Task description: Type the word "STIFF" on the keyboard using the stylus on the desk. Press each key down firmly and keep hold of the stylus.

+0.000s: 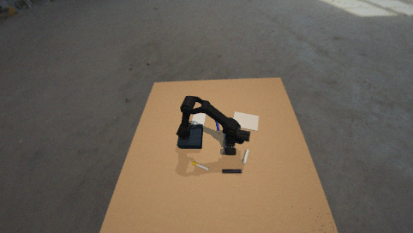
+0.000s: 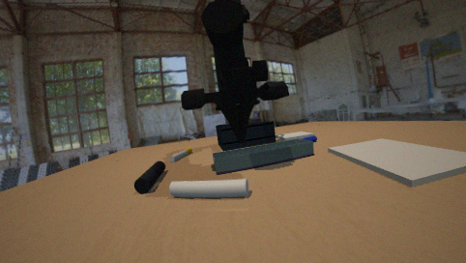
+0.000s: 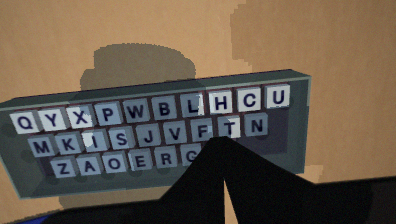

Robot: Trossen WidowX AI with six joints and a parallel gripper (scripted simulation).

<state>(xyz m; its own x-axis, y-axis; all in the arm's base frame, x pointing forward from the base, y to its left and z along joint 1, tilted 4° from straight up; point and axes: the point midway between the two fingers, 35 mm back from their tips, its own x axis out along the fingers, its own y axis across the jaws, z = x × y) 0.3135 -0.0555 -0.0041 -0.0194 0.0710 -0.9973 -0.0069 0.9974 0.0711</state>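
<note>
Now: the blue stylus 14 cm to the left of my gripper tip, 8 cm behind it and 4 cm below it. The rest, counted from my gripper tip: flat white pad: 21 cm to the left, 14 cm ahead, 4 cm below; black cylinder: 17 cm to the right, 3 cm below, 1 cm ahead; yellow-tipped white marker: 21 cm behind, 14 cm to the right, 4 cm below.
</note>
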